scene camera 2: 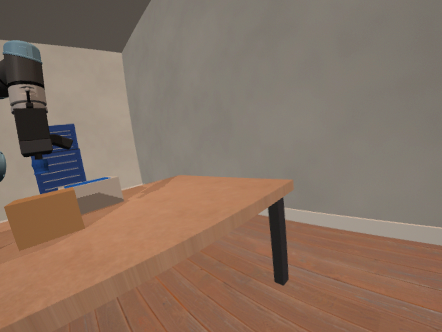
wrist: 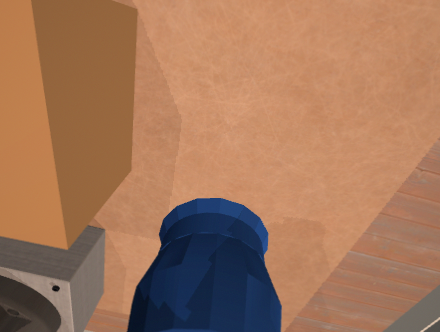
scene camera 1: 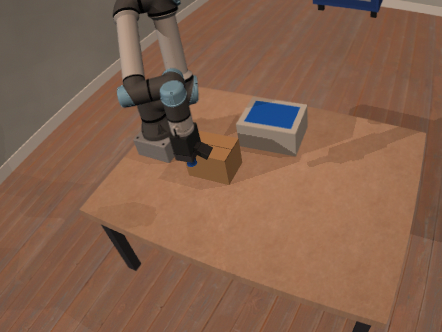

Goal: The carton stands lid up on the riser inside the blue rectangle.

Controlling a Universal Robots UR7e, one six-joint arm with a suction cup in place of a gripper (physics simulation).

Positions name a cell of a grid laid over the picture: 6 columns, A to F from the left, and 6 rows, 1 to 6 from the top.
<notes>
My suction cup (wrist: C5) carries nothing. The cup is 22 cm from the middle of a brown carton (scene camera 2: A4).
The brown carton shows as well in the wrist view (wrist: B2) and in scene camera 1 (scene camera 1: D3).
</notes>
